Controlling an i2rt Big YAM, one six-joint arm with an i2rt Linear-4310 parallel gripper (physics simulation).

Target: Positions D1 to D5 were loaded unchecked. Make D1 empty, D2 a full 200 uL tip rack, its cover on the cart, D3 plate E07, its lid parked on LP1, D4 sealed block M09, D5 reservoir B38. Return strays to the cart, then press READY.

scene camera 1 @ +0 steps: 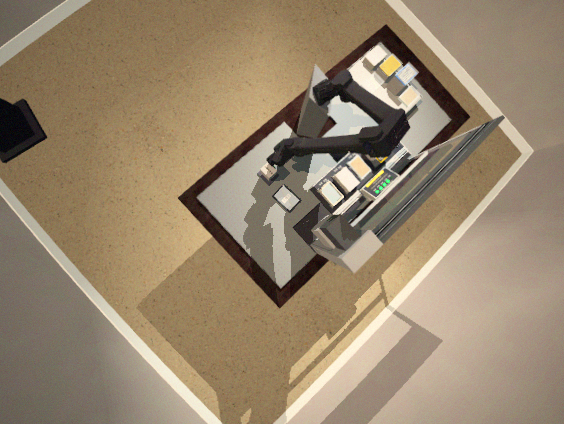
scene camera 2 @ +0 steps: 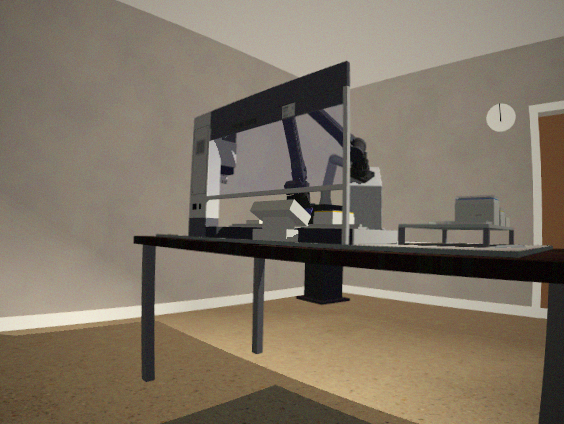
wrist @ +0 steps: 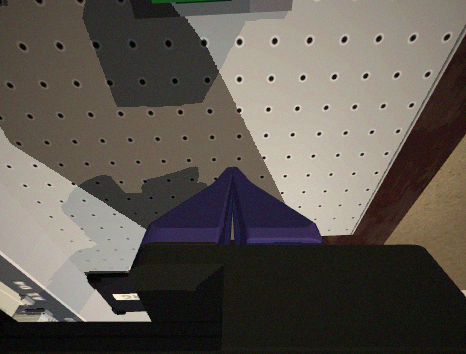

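Seen in the pictures: gripper, fingertip midpoint: (wrist: 232, 176); arm's base at its link origin: (scene camera 1: 321, 92) (scene camera 2: 359, 175).
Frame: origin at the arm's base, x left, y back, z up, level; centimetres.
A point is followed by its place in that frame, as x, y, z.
My gripper (scene camera 1: 271, 162) (wrist: 232, 176) {-26.6, -10.5, -23.1} is shut and empty, its purple fingertips together above the perforated board. In scene camera 1 it is close beside a small pale box (scene camera 1: 268, 171) {-38.8, -13.9, -20.4}; a dark base with a green part (wrist: 192, 1) {-34.5, -13.0, -21.9} shows at the wrist view's top edge. On the deck stand a pale-topped item (scene camera 1: 330, 194) {-15.3, -43.5, -24.7}, a white one (scene camera 1: 345, 180) {-4.2, -41.5, -22.0} and a tan-topped one (scene camera 1: 359, 167) {9.0, -39.9, -24.8}; the arm partly hides a yellow item (scene camera 1: 382, 159) {20.6, -43.3, -19.6}. A flat dark-rimmed piece (scene camera 1: 286, 198) {-37.4, -31.3, -29.0} with a pale top lies left of the deck. Item codes and position numbers are unreadable.
White (scene camera 1: 376, 54) {58.1, 12.4, -20.6}, yellow (scene camera 1: 390, 65) {59.7, 1.3, -18.7}, blue-rimmed (scene camera 1: 407, 73) {62.3, -9.2, -15.1} and tan-topped (scene camera 1: 411, 95) {64.6, -20.3, -23.2} items stand at the upper right. A panel with green marks (scene camera 1: 383, 185) {11.2, -55.7, -18.1} stands behind the deck, near the tall frame (scene camera 2: 280, 115). A black pad (wrist: 107, 289) {6.0, -26.9, -30.0} shows lower left in the wrist view.
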